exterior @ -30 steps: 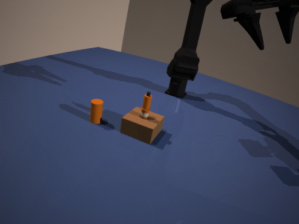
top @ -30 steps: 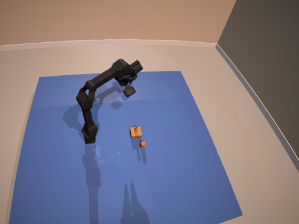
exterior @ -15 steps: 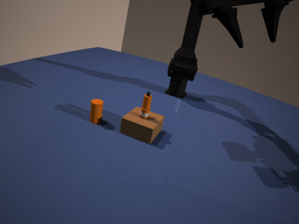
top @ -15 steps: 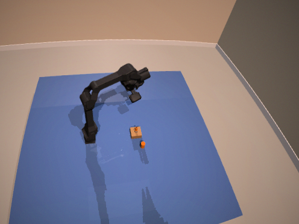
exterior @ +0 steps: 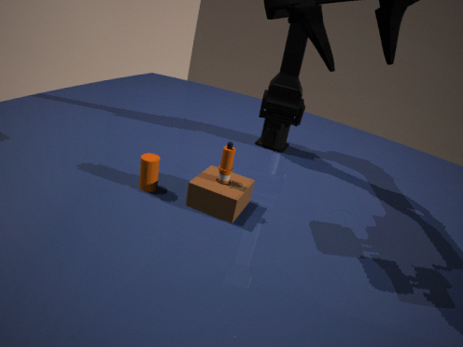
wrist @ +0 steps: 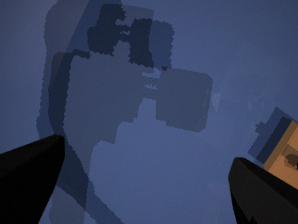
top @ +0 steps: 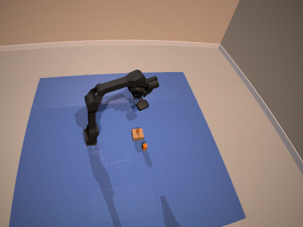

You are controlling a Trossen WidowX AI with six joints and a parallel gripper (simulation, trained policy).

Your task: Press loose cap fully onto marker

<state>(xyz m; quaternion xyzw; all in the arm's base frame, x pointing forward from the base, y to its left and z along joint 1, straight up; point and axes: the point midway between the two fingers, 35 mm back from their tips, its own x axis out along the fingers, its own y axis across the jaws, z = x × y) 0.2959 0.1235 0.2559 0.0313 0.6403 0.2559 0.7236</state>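
My gripper tip is 23 cm to the left of the orange cap, 20 cm above it and 3 cm short of it. Also, from my gripper tip: tan holder block 21 cm below, 13 cm to the right, 1 cm ahead.
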